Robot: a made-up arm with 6 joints. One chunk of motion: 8 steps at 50 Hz.
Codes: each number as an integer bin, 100 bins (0 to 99) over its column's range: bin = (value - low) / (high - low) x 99, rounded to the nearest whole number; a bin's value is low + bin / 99 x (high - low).
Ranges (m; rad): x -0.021..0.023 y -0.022..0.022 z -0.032..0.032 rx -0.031..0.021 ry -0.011..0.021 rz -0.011..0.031
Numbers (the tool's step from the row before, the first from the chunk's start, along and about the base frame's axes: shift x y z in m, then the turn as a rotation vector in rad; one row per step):
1: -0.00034 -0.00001 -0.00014 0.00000 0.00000 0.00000
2: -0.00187 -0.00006 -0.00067 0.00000 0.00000 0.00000
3: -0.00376 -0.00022 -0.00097 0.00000 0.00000 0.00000
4: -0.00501 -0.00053 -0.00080 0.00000 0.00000 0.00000
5: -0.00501 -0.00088 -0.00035 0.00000 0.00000 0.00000
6: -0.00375 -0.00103 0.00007 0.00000 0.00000 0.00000
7: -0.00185 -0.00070 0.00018 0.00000 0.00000 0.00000
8: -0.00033 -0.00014 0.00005 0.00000 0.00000 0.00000
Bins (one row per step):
1: 46 49 49 59 34 26
2: 43 49 48 59 34 26
3: 39 49 48 59 34 26
4: 36 48 48 59 34 26
5: 36 48 49 59 34 26
6: 39 47 50 59 34 26
7: 43 48 50 59 34 26
8: 47 49 50 59 34 26

